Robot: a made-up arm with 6 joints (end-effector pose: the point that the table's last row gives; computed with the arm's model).
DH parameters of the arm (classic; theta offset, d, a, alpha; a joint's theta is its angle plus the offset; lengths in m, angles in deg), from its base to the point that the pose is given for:
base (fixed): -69.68 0 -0.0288 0
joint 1: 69.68 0.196 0.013 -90
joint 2: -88.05 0 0.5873 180
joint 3: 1.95 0.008 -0.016 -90
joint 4: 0 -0.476 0.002 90
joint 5: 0 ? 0.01 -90
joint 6: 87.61 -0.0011 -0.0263 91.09
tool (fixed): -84.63 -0.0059 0 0
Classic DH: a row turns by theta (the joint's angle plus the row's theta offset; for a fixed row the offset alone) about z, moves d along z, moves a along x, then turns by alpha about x.
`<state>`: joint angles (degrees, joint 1 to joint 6).
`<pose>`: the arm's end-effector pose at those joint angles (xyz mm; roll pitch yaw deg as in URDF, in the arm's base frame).
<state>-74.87 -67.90 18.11 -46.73 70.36 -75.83</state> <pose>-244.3 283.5 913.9 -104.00 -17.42 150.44</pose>
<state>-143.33 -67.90 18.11 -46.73 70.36 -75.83</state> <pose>142.6 339.2 913.9 -104.00 -17.42 81.98</pose>
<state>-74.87 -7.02 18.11 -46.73 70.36 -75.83</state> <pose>-37.5 -481.3 826.5 -169.70 -47.05 -170.35</pose>
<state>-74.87 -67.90 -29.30 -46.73 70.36 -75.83</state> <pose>-170.5 10.4 601.3 -150.85 -44.16 176.12</pose>
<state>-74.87 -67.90 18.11 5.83 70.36 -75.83</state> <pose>-361.4 442.7 926.7 -100.48 -18.54 96.90</pose>
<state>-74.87 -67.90 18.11 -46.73 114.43 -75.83</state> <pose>-255.5 289.6 913.2 -105.96 26.55 147.92</pose>
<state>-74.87 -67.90 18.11 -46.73 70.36 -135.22</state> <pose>-237.7 306.8 902.5 -46.55 -17.72 156.12</pose>
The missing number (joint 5, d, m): 0.224
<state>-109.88 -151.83 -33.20 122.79 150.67 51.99</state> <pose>322.7 629.8 -2.7 99.09 34.18 -77.25</pose>
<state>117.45 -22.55 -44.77 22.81 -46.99 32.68</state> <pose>60.5 396.4 646.9 -80.12 67.36 80.15</pose>
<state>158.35 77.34 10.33 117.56 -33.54 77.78</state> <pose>-939.3 258.4 -80.9 130.13 37.11 113.70</pose>
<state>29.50 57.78 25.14 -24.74 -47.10 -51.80</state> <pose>833.9 254.7 137.9 120.33 62.91 79.81</pose>
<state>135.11 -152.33 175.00 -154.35 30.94 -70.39</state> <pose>-205.6 -61.9 -663.4 -160.45 59.75 99.42</pose>
